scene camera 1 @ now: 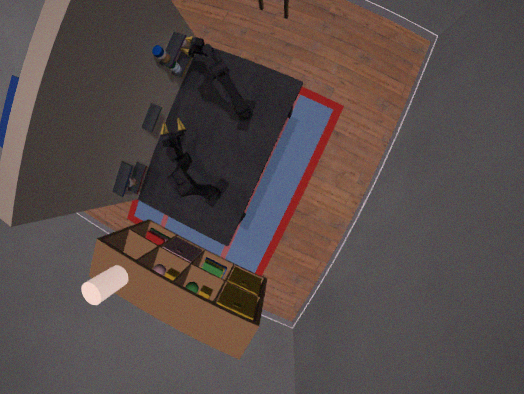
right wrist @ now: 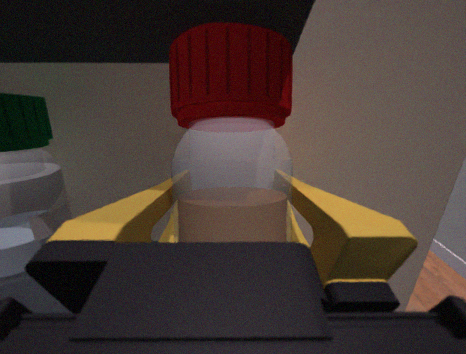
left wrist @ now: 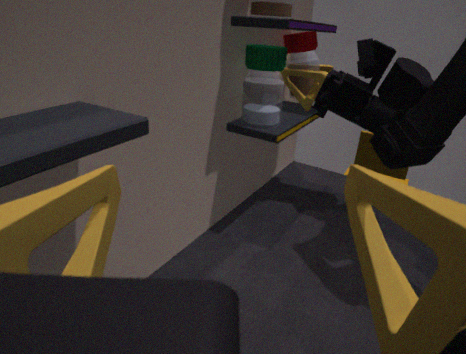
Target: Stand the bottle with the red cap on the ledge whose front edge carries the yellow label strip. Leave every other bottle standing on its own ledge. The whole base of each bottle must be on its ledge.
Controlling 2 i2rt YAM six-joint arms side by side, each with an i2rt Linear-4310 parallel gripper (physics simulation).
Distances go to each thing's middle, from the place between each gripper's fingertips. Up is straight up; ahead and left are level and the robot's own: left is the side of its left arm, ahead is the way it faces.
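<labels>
The yellow-label ledge (left wrist: pixel 292 113) is 70 mm below my right hand, 70 mm to the left of it and 30 mm behind it. Then there's the purple-label ledge (right wrist: pixel 38 38), which is 70 mm above my right hand, again 70 mm to the left of it and 30 mm behind it.
Taken from my left hand, the yellow-label ledge is 37 cm to the right, 12 cm ahead and 8 cm below, while the purple-label ledge is 37 cm to the right of that left hand, 12 cm ahead of it and 6 cm above it.
</labels>
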